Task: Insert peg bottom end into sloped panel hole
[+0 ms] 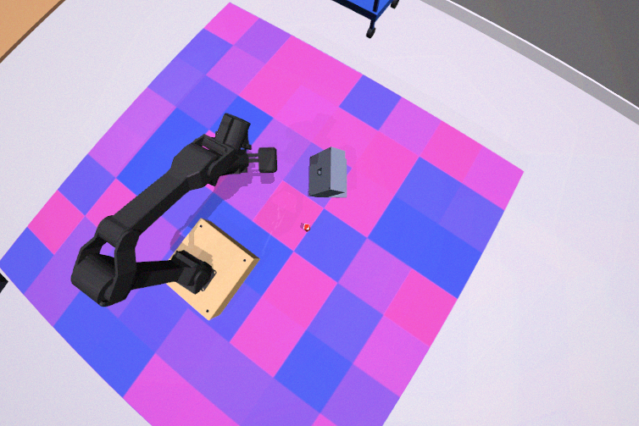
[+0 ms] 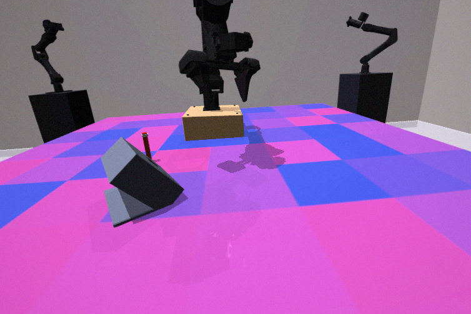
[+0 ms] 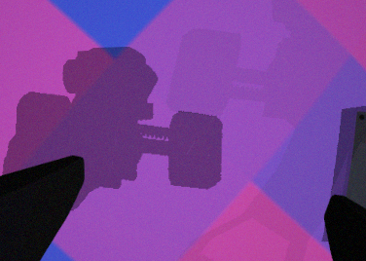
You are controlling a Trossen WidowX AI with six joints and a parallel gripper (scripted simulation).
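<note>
My gripper tip is 220 mm to the left of the red peg, 100 mm above it and 70 mm past it. The rest, counted from my gripper tip: sloped panel: 180 mm to the right, 110 mm below, 100 mm ahead.
</note>
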